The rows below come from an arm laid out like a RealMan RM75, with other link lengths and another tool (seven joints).
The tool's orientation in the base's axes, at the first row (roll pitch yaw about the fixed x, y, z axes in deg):
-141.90, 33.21, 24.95
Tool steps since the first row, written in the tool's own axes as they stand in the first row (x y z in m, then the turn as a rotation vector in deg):
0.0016, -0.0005, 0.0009, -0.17, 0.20, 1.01
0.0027, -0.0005, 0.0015, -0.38, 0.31, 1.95
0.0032, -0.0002, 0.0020, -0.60, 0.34, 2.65
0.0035, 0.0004, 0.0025, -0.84, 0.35, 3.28
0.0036, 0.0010, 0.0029, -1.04, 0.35, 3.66
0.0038, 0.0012, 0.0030, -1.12, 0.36, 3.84
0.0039, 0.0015, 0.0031, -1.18, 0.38, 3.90
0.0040, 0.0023, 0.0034, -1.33, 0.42, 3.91
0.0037, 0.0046, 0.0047, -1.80, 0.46, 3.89
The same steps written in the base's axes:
0.0006, 0.0013, -0.0012, -0.78, 0.15, -0.68
0.0011, 0.0019, -0.0022, -1.55, 0.34, -1.24
0.0011, 0.0021, -0.0030, -2.17, 0.50, -1.59
0.0010, 0.0018, -0.0038, -2.76, 0.64, -1.88
0.0009, 0.0015, -0.0044, -3.16, 0.72, -2.02
0.0010, 0.0014, -0.0047, -3.34, 0.75, -2.10
0.0010, 0.0013, -0.0050, -3.42, 0.73, -2.12
0.0009, 0.0007, -0.0056, -3.54, 0.65, -2.06
-0.0001, -0.0009, -0.0075, -3.89, 0.44, -1.81

